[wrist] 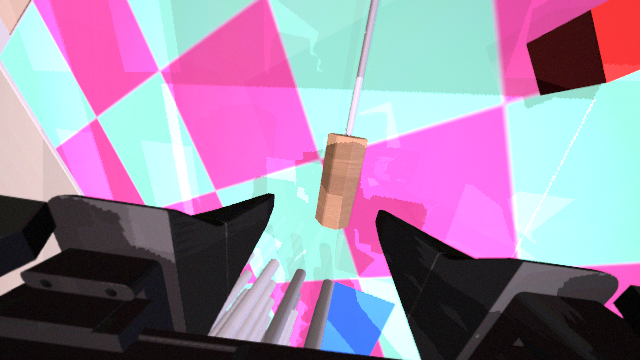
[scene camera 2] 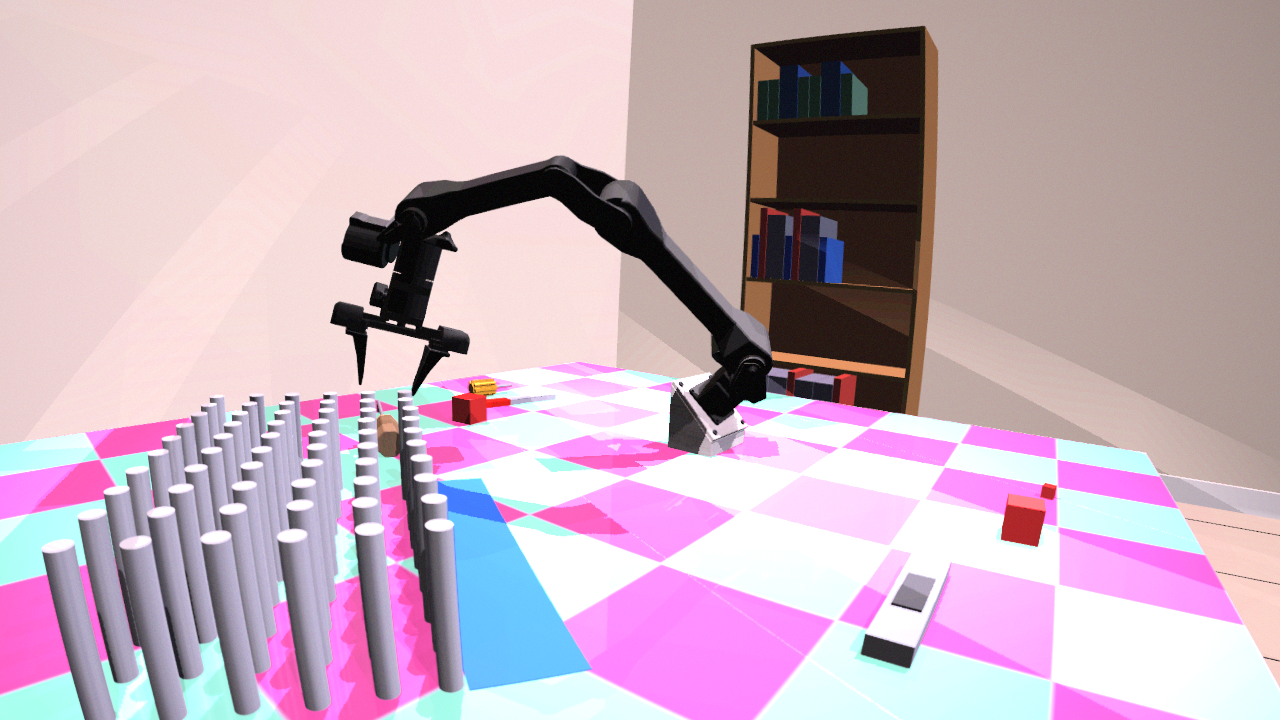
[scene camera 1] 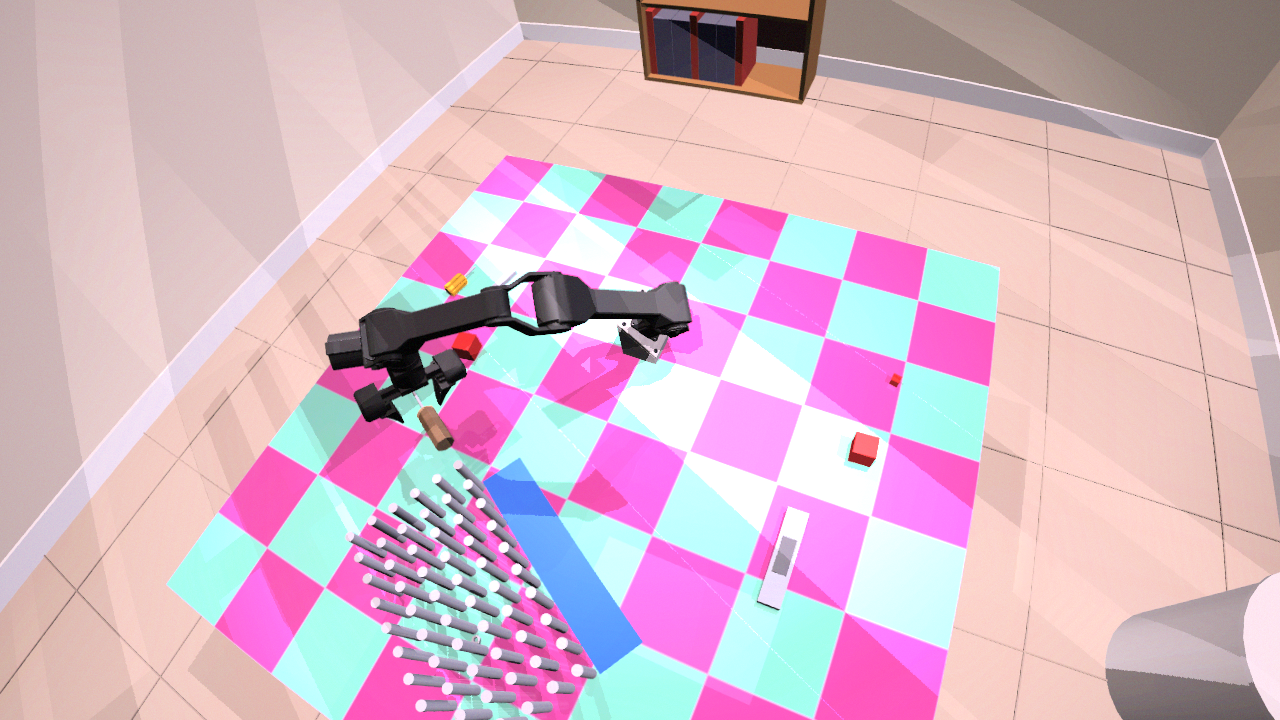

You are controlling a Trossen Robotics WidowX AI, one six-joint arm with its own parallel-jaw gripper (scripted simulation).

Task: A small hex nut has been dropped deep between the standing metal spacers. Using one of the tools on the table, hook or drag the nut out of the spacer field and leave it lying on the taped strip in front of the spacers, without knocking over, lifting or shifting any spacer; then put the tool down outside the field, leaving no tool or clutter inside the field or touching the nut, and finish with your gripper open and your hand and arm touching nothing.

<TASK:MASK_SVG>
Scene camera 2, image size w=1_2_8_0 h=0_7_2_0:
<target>gripper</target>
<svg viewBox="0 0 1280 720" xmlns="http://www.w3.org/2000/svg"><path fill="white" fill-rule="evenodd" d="M393 272L389 288L386 284L375 282L371 292L369 305L381 308L380 316L364 312L364 308L361 306L339 301L334 305L330 323L346 327L345 334L353 337L357 355L358 385L362 385L368 341L366 329L368 327L428 341L429 344L424 347L418 371L412 383L412 396L414 396L428 373L432 371L442 357L450 357L448 351L467 355L470 338L467 333L454 328L439 325L437 329L422 326L434 282Z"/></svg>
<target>wooden-handled tool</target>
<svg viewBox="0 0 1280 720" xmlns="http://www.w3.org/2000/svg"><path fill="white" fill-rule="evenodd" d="M377 400L376 411L380 413L380 416L377 416L378 452L385 458L396 457L400 454L398 423L391 415L383 414L381 402Z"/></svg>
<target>red cube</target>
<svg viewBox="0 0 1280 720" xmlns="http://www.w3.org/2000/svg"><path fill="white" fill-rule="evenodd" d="M452 397L452 421L468 425L487 421L486 396L465 393Z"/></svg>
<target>red cube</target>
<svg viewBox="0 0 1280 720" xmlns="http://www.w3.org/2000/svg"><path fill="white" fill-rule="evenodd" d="M1008 493L1000 541L1009 541L1038 548L1046 513L1045 500Z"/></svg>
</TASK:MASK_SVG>
